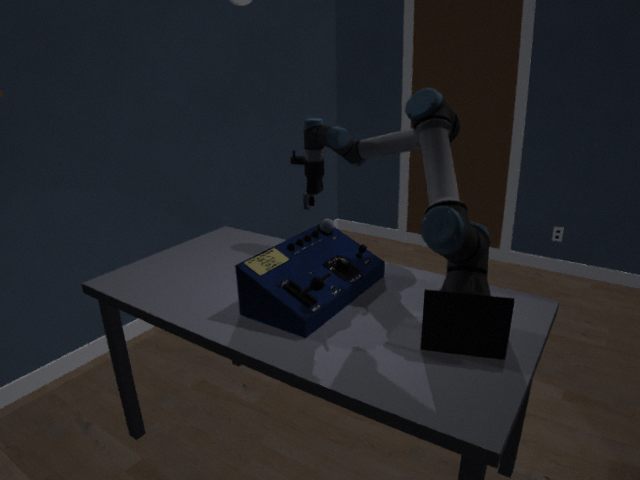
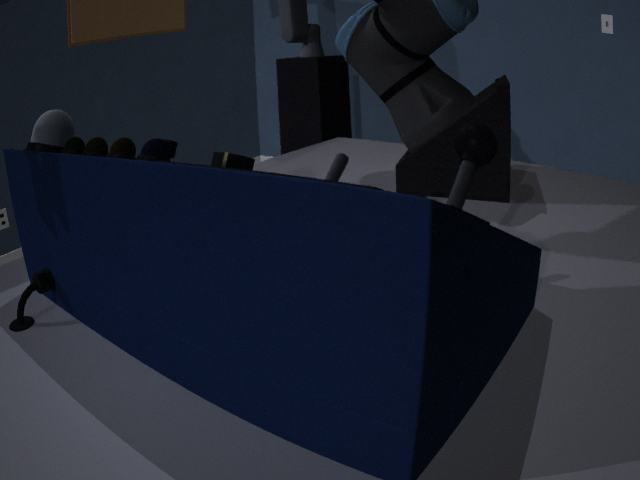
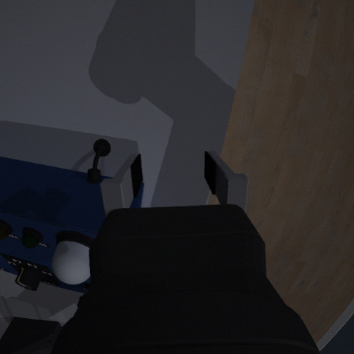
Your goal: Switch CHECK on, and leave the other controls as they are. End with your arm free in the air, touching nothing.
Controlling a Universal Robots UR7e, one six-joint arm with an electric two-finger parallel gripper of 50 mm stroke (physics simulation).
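Where they show: gripper, between the fingertips: [image 1: 309, 207]; arm's base, origin of its link: [image 1: 464, 304] [image 2: 443, 124].
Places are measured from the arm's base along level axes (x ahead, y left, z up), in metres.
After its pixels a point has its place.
The blue console [image 1: 268, 305] @[x 0.504, y 0.264, z -0.024 m] [image 2: 232, 284] @[x 0.627, y 0.148, z 0.014 m] [image 3: 50, 195] stands on the table. A row of round buttons [image 1: 308, 238] @[x 0.580, y -0.054, z 0.073 m] [image 2: 96, 146] @[x 0.592, y -0.053, z 0.076 m] [image 3: 31, 238] and a white dome [image 1: 326, 225] @[x 0.570, y -0.154, z 0.094 m] [image 2: 54, 128] @[x 0.590, y -0.153, z 0.092 m] [image 3: 71, 262] sit along its upper edge. A ball-topped lever [image 1: 316, 283] @[x 0.366, y 0.208, z 0.060 m] [image 2: 475, 145] @[x 0.393, y 0.199, z 0.053 m] and a pointer knob [image 1: 342, 263] @[x 0.424, y -0.026, z 0.023 m] [image 2: 232, 160] @[x 0.444, y -0.032, z 0.026 m] [image 3: 28, 277] are lower on its face. No CHECK label is readable, so that control and its state cannot be told. My gripper [image 1: 309, 202] @[x 0.726, y -0.268, z 0.110 m] [image 3: 172, 165] is open and empty, pointing down in the air, above and behind the console's dome end.
A black cable [image 2: 23, 299] @[x 0.670, y -0.147, z -0.068 m] [image 3: 96, 160] runs from the console's back to the table [image 1: 180, 273] @[x 1.047, y 0.150, z -0.095 m]. A yellow label sheet [image 1: 266, 260] @[x 0.592, y 0.160, z 0.064 m] is on the console. A small black-knobbed stick [image 1: 362, 248] @[x 0.421, y -0.156, z 0.033 m] rises near its right end. A dark panel [image 1: 467, 323] @[x -0.043, y 0.106, z 0.003 m] stands by my arm's base.
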